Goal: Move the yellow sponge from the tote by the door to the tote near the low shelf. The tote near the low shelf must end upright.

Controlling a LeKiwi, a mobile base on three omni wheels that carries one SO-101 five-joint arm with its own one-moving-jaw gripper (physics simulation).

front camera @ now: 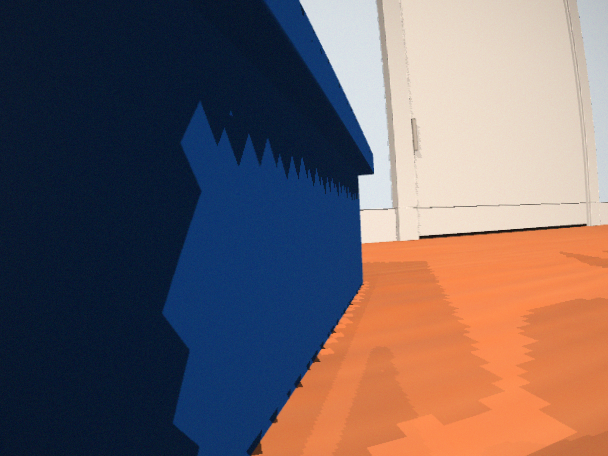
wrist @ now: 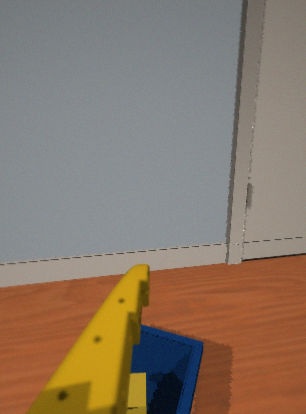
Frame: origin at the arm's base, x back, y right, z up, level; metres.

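Seen in the pictures: hand, tool point: [wrist: 149, 279].
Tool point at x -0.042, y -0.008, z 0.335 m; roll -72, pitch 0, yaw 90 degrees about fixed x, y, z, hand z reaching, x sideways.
Observation:
Pixels of each thing's top centre, then the offset from my tool point to it. Level surfaces: height alone.
- blue tote, top centre: [front camera: 173, 122] [wrist: 113, 404] dx -0.178, dy -0.064, dz -0.304 m
- yellow sponge, top centre: [wrist: 123, 389] dx -0.204, dy -0.054, dz -0.312 m
- Orange-brown wooden floor, surface height: dz -0.424 m
A blue tote [front camera: 280, 260] [wrist: 198, 367] stands upright on the floor and fills the left of the front view at very close range; the door is beyond it. In the wrist view it shows at the bottom. The yellow sponge [wrist: 137, 390] shows in part inside the tote, at the bottom of the wrist view, its left part hidden behind the jaw. My gripper [wrist: 142, 277] is open: one notched yellow jaw shows, and the other jaw is out of the picture. The jaw is over the tote's left part in this view, apart from the sponge. The tote near the low shelf does not show.
A closed pale door [front camera: 495, 110] [wrist: 282, 125] is in the far wall, to the right of the tote in both views. A white skirting board [front camera: 377, 225] [wrist: 75, 268] runs along the wall. Orange-brown wooden floor [front camera: 475, 280] [wrist: 265, 320] with shadows lies right of the tote.

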